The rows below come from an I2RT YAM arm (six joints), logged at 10 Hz.
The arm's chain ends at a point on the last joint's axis. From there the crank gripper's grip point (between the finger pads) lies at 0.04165 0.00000 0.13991 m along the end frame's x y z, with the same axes.
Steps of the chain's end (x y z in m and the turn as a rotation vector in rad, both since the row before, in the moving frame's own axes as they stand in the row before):
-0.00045 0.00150 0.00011 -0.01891 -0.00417 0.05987
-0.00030 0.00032 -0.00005 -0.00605 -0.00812 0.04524
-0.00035 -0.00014 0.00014 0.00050 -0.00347 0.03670
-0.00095 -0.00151 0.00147 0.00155 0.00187 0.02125
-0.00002 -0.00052 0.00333 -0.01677 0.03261 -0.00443
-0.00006 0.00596 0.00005 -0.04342 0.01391 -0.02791
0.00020 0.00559 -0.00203 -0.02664 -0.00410 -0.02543
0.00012 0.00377 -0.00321 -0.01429 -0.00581 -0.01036
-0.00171 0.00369 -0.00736 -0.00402 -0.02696 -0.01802
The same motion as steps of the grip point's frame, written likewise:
-0.00119 0.00662 0.00023 -0.01891 -0.00417 0.05987
-0.00150 0.00303 0.00028 -0.00605 -0.00812 0.04524
-0.00086 0.00131 0.00028 0.00050 -0.00347 0.03670
-0.00070 -0.00084 0.00139 0.00155 0.00187 0.02125
0.00452 0.00162 0.00188 -0.01677 0.03261 -0.00443
0.00195 0.01083 -0.00065 -0.04342 0.01391 -0.02791
-0.00034 0.00827 -0.00190 -0.02664 -0.00410 -0.02543
-0.00069 0.00534 -0.00298 -0.01429 -0.00581 -0.01036
-0.00550 0.00354 -0.00629 -0.00402 -0.02696 -0.01802

